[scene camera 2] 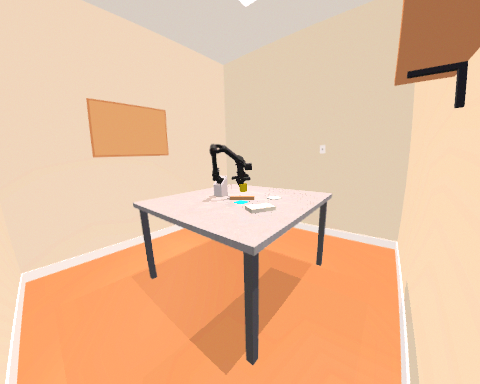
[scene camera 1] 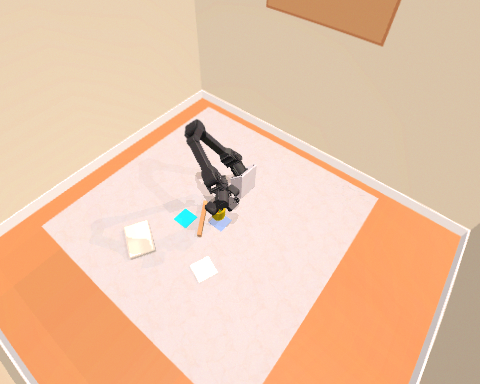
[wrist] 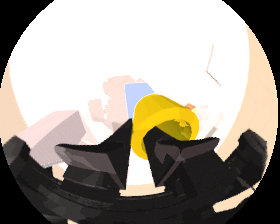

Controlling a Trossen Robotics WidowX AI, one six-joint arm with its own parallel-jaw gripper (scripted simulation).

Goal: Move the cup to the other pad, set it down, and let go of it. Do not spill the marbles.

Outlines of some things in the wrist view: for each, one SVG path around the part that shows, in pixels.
My gripper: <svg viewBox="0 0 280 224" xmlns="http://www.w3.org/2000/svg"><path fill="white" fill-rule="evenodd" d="M2 144L12 176L32 206L41 214L64 217L77 224L224 224L244 206L251 193L226 211L215 212L212 206L260 183L269 159L266 138L251 128L240 133L239 146L222 161L214 152L219 137L179 141L154 126L142 142L154 186L165 186L164 192L120 196L120 191L126 189L132 118L101 143L56 144L55 153L67 164L62 181L31 157L29 144L16 133Z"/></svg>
A yellow cup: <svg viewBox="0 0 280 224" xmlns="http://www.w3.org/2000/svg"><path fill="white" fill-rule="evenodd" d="M164 94L147 94L146 97L137 103L135 108L131 148L137 156L147 159L147 161L149 161L149 158L147 158L142 137L145 136L145 133L151 127L159 127L165 133L169 133L171 137L179 139L179 141L196 139L196 134L199 132L199 119L197 119L196 114L192 113L189 108L182 106L179 102L172 101L171 98L164 96Z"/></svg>
